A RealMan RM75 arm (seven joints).
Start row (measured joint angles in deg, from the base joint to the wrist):
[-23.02 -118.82 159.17 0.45 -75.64 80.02 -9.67]
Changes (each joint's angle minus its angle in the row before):
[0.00 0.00 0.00 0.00 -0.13 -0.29 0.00]
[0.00 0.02 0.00 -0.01 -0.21 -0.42 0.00]
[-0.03 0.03 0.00 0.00 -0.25 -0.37 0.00]
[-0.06 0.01 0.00 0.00 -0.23 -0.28 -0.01]
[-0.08 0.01 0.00 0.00 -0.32 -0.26 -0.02]
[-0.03 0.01 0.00 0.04 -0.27 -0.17 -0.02]
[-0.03 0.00 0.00 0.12 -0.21 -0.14 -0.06]
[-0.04 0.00 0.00 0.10 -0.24 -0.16 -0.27]
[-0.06 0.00 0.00 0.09 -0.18 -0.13 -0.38]
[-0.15 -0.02 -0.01 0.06 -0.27 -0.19 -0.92]
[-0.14 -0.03 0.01 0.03 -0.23 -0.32 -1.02]
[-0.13 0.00 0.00 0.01 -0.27 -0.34 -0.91]
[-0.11 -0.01 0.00 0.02 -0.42 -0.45 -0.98]
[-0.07 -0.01 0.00 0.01 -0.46 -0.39 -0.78]
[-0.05 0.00 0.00 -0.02 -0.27 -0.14 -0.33]
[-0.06 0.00 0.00 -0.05 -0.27 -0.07 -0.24]
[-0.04 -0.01 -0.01 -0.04 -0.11 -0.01 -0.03]
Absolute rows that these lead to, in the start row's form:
[-23.02 -118.82 159.17 0.45 -75.77 79.73 -9.67]
[-23.02 -118.80 159.17 0.44 -75.98 79.31 -9.67]
[-23.05 -118.77 159.17 0.44 -76.23 78.94 -9.67]
[-23.11 -118.76 159.17 0.44 -76.46 78.66 -9.68]
[-23.19 -118.75 159.17 0.44 -76.78 78.40 -9.70]
[-23.22 -118.74 159.17 0.48 -77.05 78.23 -9.72]
[-23.25 -118.74 159.17 0.60 -77.26 78.09 -9.78]
[-23.29 -118.74 159.17 0.70 -77.50 77.93 -10.05]
[-23.35 -118.74 159.17 0.79 -77.68 77.80 -10.43]
[-23.50 -118.76 159.16 0.85 -77.95 77.61 -11.35]
[-23.64 -118.79 159.17 0.88 -78.18 77.29 -12.37]
[-23.77 -118.79 159.17 0.89 -78.45 76.95 -13.28]
[-23.88 -118.80 159.17 0.91 -78.87 76.50 -14.26]
[-23.95 -118.81 159.17 0.92 -79.33 76.11 -15.04]
[-24.00 -118.81 159.17 0.90 -79.60 75.97 -15.37]
[-24.06 -118.81 159.17 0.85 -79.87 75.90 -15.61]
[-24.10 -118.82 159.16 0.81 -79.98 75.89 -15.64]

